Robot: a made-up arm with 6 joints.
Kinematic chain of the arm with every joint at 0, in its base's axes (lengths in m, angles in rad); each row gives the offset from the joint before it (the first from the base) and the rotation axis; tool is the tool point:
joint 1: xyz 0 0 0.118 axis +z
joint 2: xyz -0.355 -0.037 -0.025 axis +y
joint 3: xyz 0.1 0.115 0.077 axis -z
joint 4: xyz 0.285 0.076 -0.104 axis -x
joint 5: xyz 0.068 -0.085 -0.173 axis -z
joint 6: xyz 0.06 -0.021 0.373 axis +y
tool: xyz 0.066 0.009 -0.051
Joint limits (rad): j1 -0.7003..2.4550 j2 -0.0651..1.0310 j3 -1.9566..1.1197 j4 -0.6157..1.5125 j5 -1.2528..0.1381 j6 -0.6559..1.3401
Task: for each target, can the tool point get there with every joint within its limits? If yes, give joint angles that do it. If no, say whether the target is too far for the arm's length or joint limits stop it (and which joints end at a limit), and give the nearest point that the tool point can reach.
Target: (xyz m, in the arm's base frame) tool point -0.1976 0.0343 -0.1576
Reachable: yes | joints 1.9772 0.6547 0.0972 0.7699 -0.8454 0.7561
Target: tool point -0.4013 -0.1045 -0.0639
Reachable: yes | joints 1.9672 0.6838 -0.6151 0.0142 -0.8408 -0.2485
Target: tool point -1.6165 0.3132 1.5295
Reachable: no: too far | nearest point -0.6843 0.1326 0.3861 | short by 1.486 m
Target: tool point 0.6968 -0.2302 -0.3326
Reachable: no: joint limits stop it (at a limit: joint 2, joint 4, joint 5) | nearest point 0.4030 -0.1331 -0.1277 | short by 0.371 m
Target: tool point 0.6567 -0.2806 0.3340
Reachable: no: joint limits stop it (at a limit: joint 2, joint 3, joint 5, joint 6) | nearest point 0.4067 -0.1738 0.2108 | short by 0.298 m
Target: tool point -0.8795 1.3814 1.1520
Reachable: no: too far | nearest point -0.3935 0.6181 0.3514 | short by 1.208 m
